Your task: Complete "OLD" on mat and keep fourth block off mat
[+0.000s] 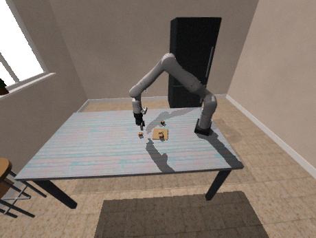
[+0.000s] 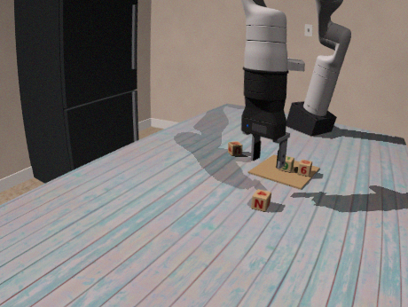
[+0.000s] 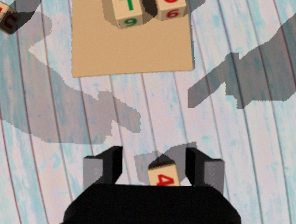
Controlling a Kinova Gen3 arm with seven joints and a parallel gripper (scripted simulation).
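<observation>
The red d block lies 160 mm behind my hand, 190 mm to the right of it and 80 mm below it. Round my hand: green l block 160 mm behind, 30 mm to the right, 80 mm below; tan mat 160 mm behind, 30 mm to the right, 100 mm below; red o block 170 mm behind, 20 mm to the left, 80 mm below.
</observation>
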